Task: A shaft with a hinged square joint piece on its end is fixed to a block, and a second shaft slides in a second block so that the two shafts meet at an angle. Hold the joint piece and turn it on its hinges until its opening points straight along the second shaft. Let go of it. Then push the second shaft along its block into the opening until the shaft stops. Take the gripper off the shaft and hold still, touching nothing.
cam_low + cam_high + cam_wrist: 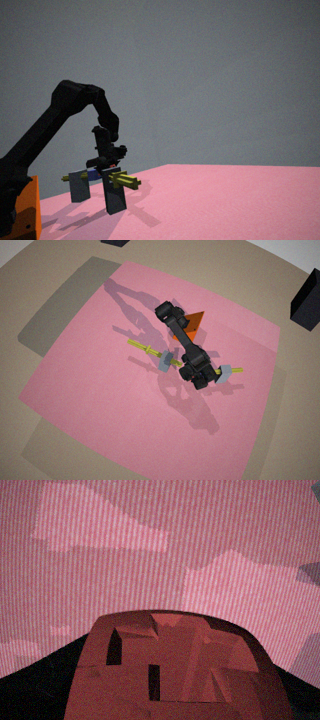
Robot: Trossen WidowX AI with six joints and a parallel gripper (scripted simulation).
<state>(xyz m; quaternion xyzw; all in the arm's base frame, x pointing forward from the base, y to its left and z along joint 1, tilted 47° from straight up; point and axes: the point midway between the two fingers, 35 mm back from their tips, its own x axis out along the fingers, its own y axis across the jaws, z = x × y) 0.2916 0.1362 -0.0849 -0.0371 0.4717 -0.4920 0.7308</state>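
Right now the red square joint piece is 40 mm above my gripper tip.
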